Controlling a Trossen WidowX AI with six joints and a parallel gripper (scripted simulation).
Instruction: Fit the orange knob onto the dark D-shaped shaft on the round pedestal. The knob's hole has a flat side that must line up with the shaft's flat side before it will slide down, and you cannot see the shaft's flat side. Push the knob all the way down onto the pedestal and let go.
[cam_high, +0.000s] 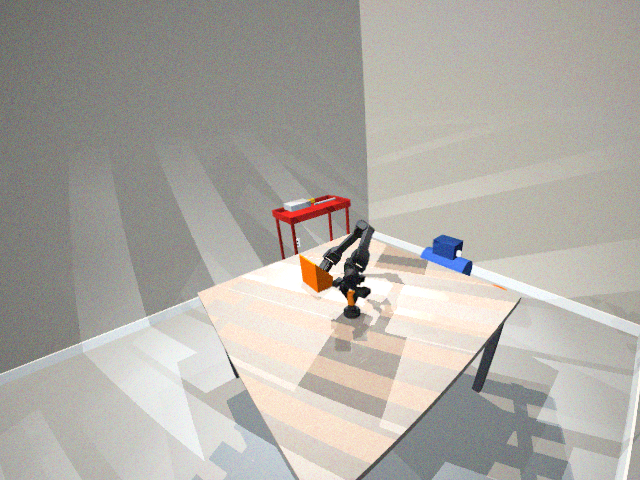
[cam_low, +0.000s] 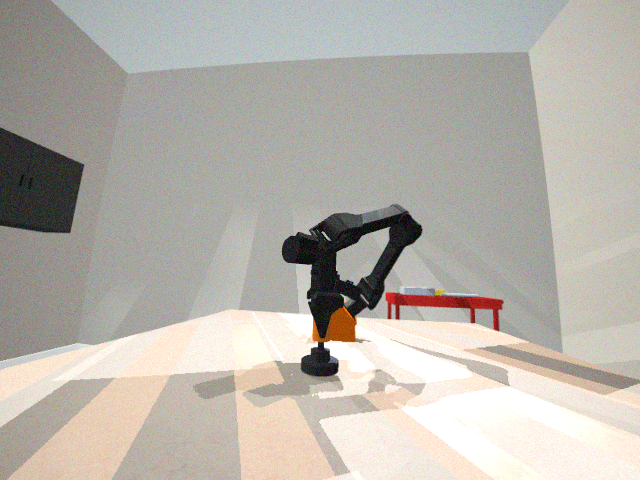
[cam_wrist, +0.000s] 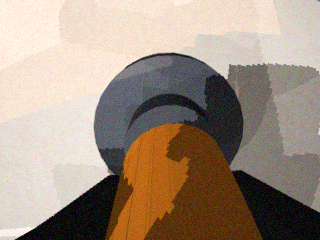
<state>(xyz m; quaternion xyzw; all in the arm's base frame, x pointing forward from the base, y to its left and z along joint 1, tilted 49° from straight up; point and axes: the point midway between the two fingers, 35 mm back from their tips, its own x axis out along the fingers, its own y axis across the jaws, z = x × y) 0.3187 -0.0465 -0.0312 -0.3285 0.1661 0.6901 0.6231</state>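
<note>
My gripper tip is now 2 cm below the orange knob. Also, from my gripper tip: dark round pedestal: 4 cm below.
</note>
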